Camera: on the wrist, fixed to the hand. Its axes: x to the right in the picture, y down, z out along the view.
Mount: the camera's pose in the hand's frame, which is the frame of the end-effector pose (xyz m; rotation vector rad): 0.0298 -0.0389 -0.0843 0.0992 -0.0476 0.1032
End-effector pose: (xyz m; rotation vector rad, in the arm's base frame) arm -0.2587 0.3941 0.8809 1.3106 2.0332 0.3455
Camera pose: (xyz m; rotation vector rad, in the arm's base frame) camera -0.3499 0.4141 0.9091 1.4741 1.9694 0.2602
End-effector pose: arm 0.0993 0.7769 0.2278 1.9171 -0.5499 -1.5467
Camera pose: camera 0.1860 0.8024 0.1911 1.8973 -0.7473 -1.5279
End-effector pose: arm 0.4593 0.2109 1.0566 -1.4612 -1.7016 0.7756
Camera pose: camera 0.5078 0.2318 1.1386 -1.4817 -1.6090 0.9438
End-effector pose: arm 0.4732 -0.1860 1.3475 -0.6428 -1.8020 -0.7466
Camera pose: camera 0.4869 -0.2721 1.3911 -0.6871 -1.8224 -0.5734
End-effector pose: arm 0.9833 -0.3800 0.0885 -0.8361 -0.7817 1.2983
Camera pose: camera 1.0786 -0.3605 0.0815 -0.7767 -0.7131 1.4414
